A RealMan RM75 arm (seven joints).
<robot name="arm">
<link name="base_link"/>
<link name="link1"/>
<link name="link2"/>
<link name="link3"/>
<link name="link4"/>
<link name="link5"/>
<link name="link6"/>
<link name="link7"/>
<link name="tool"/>
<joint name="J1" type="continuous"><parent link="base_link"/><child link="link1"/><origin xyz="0 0 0.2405" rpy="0 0 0"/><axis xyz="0 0 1"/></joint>
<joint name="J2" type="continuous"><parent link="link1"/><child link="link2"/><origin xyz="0 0 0" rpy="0 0 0"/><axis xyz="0 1 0"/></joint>
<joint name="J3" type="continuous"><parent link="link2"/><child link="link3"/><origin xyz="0 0 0.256" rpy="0 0 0"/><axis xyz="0 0 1"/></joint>
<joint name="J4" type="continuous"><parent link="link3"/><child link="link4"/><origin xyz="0 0 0" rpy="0 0 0"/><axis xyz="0 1 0"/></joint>
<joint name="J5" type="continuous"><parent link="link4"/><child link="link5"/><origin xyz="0 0 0.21" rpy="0 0 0"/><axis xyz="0 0 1"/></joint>
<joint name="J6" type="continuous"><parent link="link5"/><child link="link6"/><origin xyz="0 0 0" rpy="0 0 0"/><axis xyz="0 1 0"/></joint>
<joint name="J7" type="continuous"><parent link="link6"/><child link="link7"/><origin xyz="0 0 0.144" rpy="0 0 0"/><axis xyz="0 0 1"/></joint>
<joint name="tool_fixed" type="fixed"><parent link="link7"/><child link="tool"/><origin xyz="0 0 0" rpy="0 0 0"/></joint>
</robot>
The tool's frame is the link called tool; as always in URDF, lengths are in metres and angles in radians. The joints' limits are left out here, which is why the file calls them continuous.
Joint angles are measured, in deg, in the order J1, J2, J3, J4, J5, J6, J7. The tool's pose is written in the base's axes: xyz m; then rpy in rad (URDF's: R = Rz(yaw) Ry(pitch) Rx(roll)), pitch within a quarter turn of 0, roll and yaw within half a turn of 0. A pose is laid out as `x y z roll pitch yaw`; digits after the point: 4 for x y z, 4 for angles.
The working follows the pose.
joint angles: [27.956, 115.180, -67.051, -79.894, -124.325, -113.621, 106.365]
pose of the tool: 0.1879 0.2905 0.0465 3.0322 -0.1080 -0.1588
Where each joint sits with the arm in this pose, in the base's axes (m; each line is computed from the numbers above, not from the rounded line before):
J1: 0.0000 0.0000 0.2405
J2: 0.0000 0.0000 0.2405
J3: 0.2046 0.1086 0.1316
J4: 0.2046 0.1086 0.1316
J5: 0.1751 0.3085 0.1889
J6: 0.1751 0.3085 0.1889
J7: 0.1879 0.2905 0.0465
the tool: 0.1879 0.2905 0.0465

